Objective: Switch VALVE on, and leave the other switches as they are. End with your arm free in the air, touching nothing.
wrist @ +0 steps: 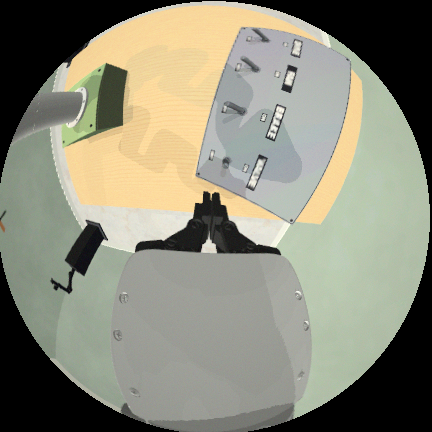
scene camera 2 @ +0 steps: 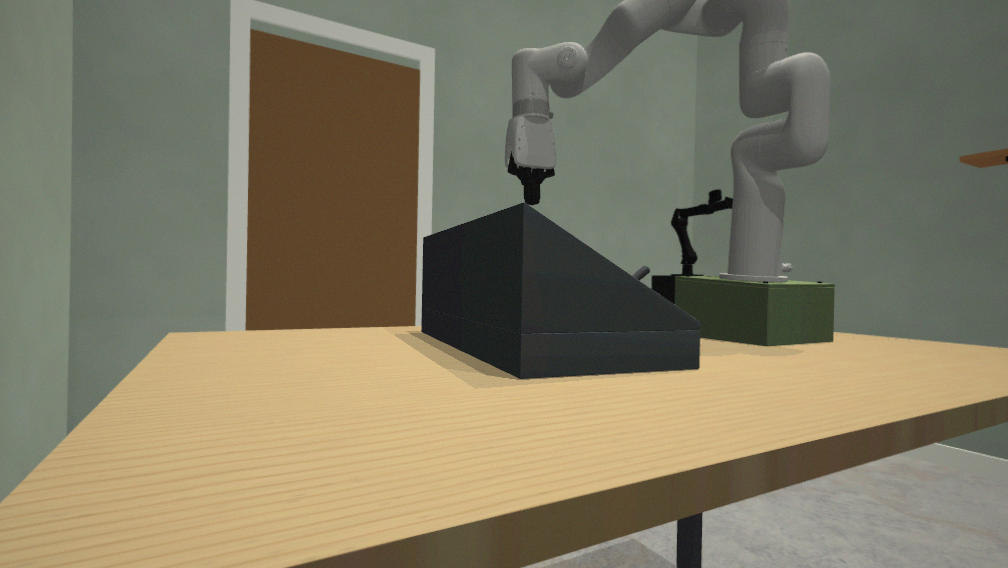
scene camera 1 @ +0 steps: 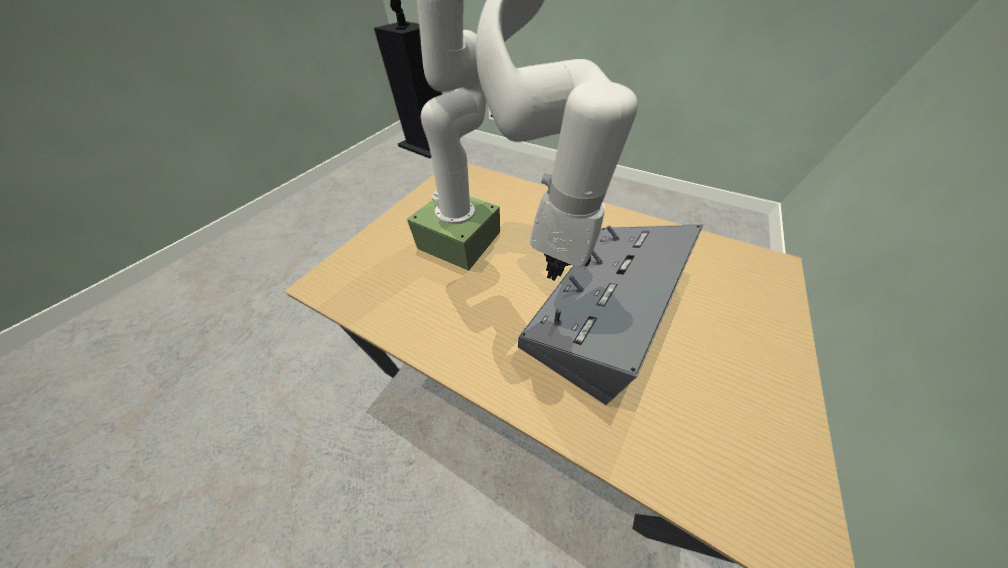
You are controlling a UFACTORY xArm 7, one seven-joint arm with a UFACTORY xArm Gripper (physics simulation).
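Places are measured from the arm's base along level axes (x right, y ahead, z up), in millimetres.
Pixels of known places: gripper, fingertip midpoint: [wrist: 209, 203] [scene camera 2: 532, 204] [scene camera 1: 553, 274]; arm's base, origin of the base link: [scene camera 2: 752, 279] [scene camera 1: 455, 212].
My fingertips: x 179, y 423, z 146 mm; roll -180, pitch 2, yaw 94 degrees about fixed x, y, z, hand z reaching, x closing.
Ahead of a thing's pixels: the offset from my fingertips to its top centre. Level surfaces: height alone.
The grey sloped console [scene camera 1: 645, 296] [scene camera 2: 606, 310] [wrist: 320, 100] carries several toggle levers. The VALVE label @(dy +96, dx -8, dz -132 mm) [scene camera 1: 585, 330] [wrist: 257, 172] is at its near end in scene camera 1. The VALVE lever @(dy +27, dx -10, dz -122 mm) [scene camera 1: 557, 316] [wrist: 226, 162] looks almost upright, seen nearly end-on in the wrist view, and does not lean over its OFF label as the others do; this fits the ON side. The BRAKE lever @(dy +19, dx -131, dz -135 mm) [scene camera 1: 576, 283] [wrist: 235, 108], FAN lever @(dy +24, dx -251, dz -135 mm) [scene camera 1: 596, 257] [wrist: 250, 64] and farthest lever @(dy +29, dx -371, dz -135 mm) [scene camera 1: 612, 232] [wrist: 260, 35] lean toward OFF. My gripper [scene camera 1: 553, 276] [scene camera 2: 532, 201] [wrist: 209, 203] is shut and empty in the air, apart from the levers.
The console stands on the wooden table @(dz -267 mm) [scene camera 1: 740, 395] [scene camera 2: 282, 437] [wrist: 165, 65]. A green base box [scene camera 1: 451, 243] [scene camera 2: 726, 310] [wrist: 111, 97] carries my arm. A black pedestal [scene camera 1: 405, 84] [wrist: 86, 247] with a small black arm stands beyond the table.
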